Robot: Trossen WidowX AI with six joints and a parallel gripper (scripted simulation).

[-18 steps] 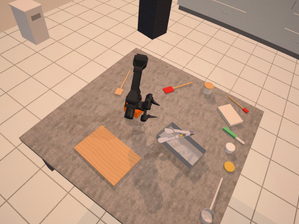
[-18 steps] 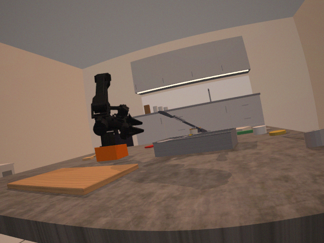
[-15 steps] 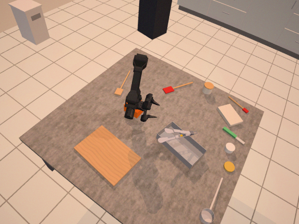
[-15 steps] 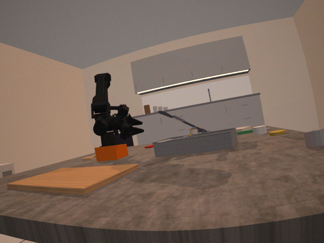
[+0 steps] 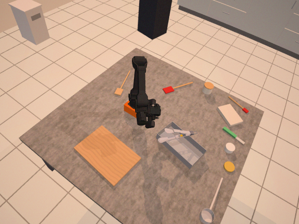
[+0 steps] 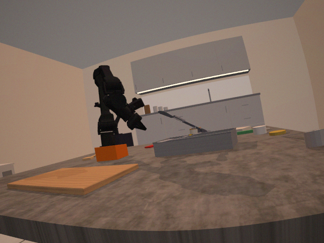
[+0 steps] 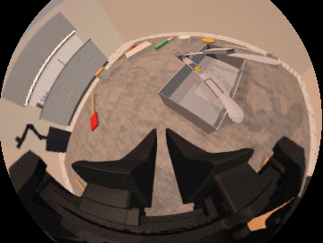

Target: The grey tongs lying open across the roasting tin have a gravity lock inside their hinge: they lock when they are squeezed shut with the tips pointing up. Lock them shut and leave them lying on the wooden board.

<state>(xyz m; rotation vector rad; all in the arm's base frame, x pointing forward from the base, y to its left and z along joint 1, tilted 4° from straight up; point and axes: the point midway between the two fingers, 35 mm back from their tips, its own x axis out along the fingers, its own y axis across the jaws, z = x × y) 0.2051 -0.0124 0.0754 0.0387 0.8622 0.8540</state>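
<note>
Now: gripper tip 22 cm short of the grey roasting tin and 9 cm above it. The rest, counted from my gripper tip: wooden board: 38 cm to the right, 11 cm below, 7 cm behind; red spatula: 41 cm to the left, 16 cm behind, 11 cm below; white cylinder: 47 cm ahead, 24 cm to the left, 10 cm below.
</note>
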